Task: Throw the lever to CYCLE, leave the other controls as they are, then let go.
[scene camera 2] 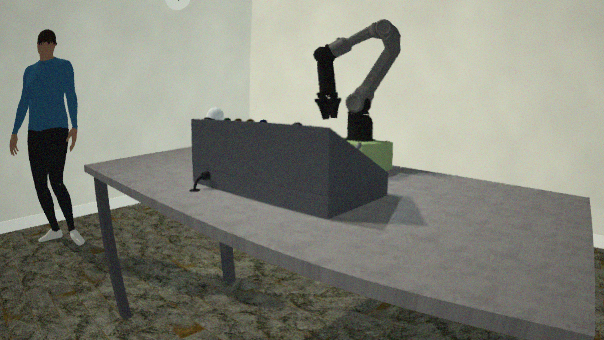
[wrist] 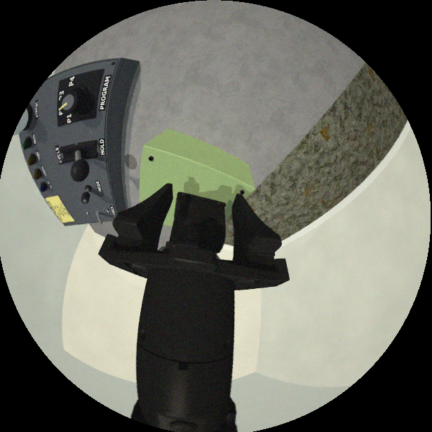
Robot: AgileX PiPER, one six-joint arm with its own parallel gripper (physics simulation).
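Note:
The lever (wrist: 79, 170) has a round black knob and stands in a slot marked HOLD at one end and CYCLE at the other, at the left of the wrist view. Its knob appears about midway along the slot; its exact setting is hard to tell. It sits on the sloped face of a dark grey console (scene camera 2: 260, 160) (wrist: 114, 175). The lever is hidden behind the console's back in the scene view. My gripper (scene camera 2: 329, 117) (wrist: 203, 194) is open, with its fingers apart and nothing between them. It hangs above and beyond the console, apart from the lever.
The console also carries a PROGRAM dial (wrist: 68, 102), a MODE toggle (wrist: 86, 194), several small buttons, a white dome (scene camera 2: 215, 113) and a yellow label (wrist: 59, 209). A green base block (scene camera 2: 377, 152) (wrist: 160, 175) stands beside it. A person (scene camera 2: 48, 95) stands left of the table (scene camera 2: 475, 250).

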